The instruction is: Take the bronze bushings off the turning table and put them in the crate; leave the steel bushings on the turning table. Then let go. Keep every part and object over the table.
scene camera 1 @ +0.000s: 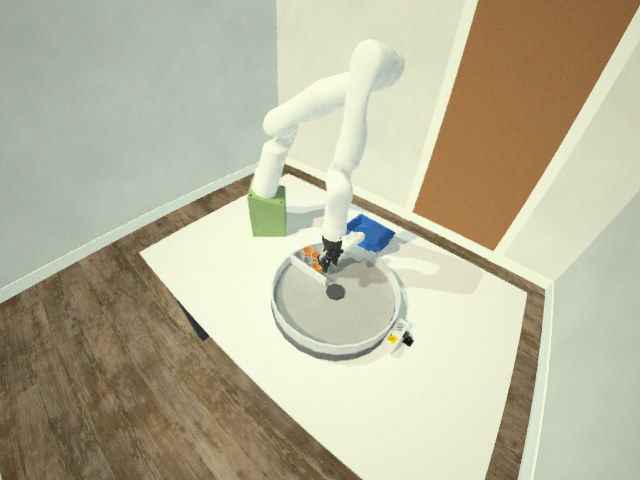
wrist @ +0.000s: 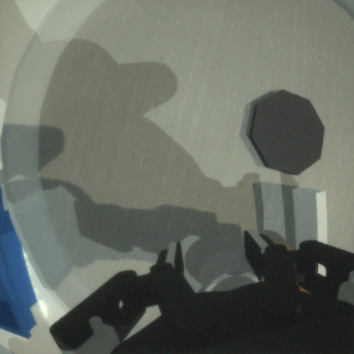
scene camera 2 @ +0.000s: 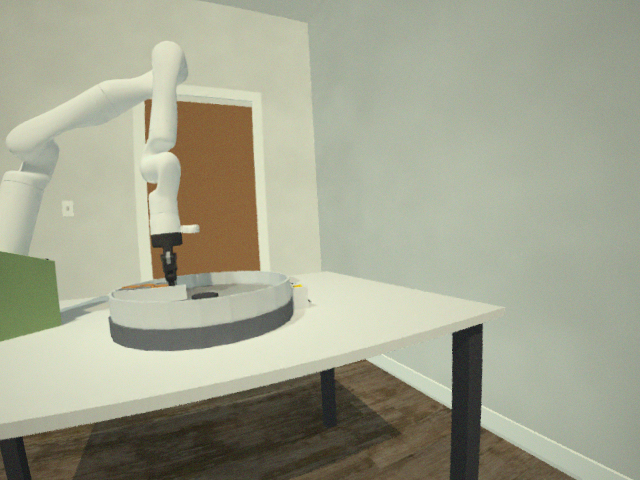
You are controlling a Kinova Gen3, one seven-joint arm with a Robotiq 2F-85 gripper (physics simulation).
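Seen in the pictures: gripper, fingertip midpoint: (scene camera 1: 330,268); arm's base, origin of the base link: (scene camera 1: 264,191) (scene camera 2: 5,254).
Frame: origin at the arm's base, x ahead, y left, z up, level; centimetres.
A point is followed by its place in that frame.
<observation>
Three bronze bushings (scene camera 1: 308,250) {x 26.6, y -9.5, z -11.7 cm} (scene camera 1: 315,255) {x 30.1, y -10.4, z -11.8 cm} (scene camera 1: 316,267) {x 32.9, y -14.7, z -12.6 cm} stand close together on the turning table (scene camera 1: 336,320) {x 48.2, y -29.7, z -13.7 cm} (scene camera 2: 201,314) {x 36.9, y -40.4, z -12.7 cm} (wrist: 200,50), beside its white guide wall (scene camera 1: 305,268) {x 30.5, y -18.3, z -11.0 cm} (scene camera 2: 155,293) {x 32.1, y -18.6, z -11.2 cm}. Orange slivers of bronze show behind the right finger in the wrist view. A steel bushing (wrist: 232,282) shows as a pale rim low between the fingers, mostly covered by the gripper. My gripper (scene camera 1: 325,267) {x 37.3, y -12.0, z -13.1 cm} (scene camera 2: 171,283) {x 37.3, y -12.0, z -13.1 cm} (wrist: 213,248) is half open, holds nothing, and points down low beside the bushings. The blue crate (scene camera 1: 379,240) {x 47.0, y 18.3, z -18.5 cm} (wrist: 12,280) stands outside the turning table, partly hidden by the arm in scene camera 1.
A dark hub (scene camera 1: 335,291) {x 43.3, y -20.5, z -12.9 cm} (scene camera 2: 205,295) {x 43.0, y -21.6, z -12.9 cm} (wrist: 287,132) sits at the middle of the turning table. A raised rim runs round it. A white box with a yellow label (scene camera 1: 393,338) {x 65.9, y -27.2, z -13.1 cm} and a black knob stands against the rim. The green arm base (scene camera 1: 267,214) {x 4.7, y -4.9, z -6.7 cm} (scene camera 2: 25,297) {x 4.3, y -5.2, z -10.2 cm} stands on the table.
</observation>
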